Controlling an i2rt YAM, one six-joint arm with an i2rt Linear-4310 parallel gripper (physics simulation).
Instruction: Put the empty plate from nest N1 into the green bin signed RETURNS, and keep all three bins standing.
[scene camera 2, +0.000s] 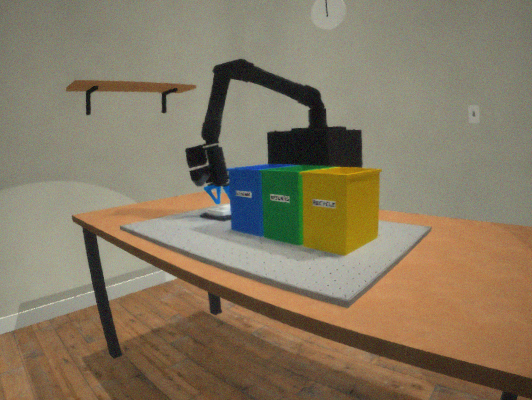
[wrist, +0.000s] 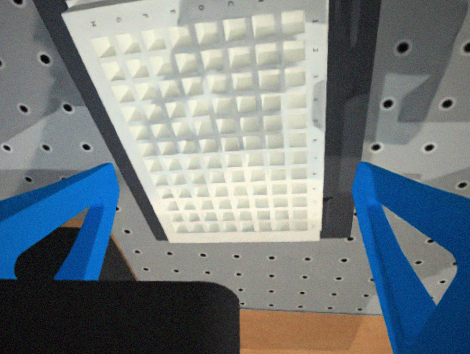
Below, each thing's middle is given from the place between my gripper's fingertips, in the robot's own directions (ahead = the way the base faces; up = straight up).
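Here is the white plate (wrist: 222, 116), 2 cm below my hand and 1 cm to the left of it. The dark nest (wrist: 352, 41) is 3 cm below my hand and 1 cm to the left of it. I also see the blue bin (scene camera 2: 245, 183), which is 24 cm to the left of my hand, 4 cm ahead of it and 5 cm above it, while the green bin (scene camera 2: 282, 195) is 37 cm to the left of my hand, 4 cm ahead of it and 5 cm above it. Going by their middles, the green bin is the farthest from my hand of the things named here.
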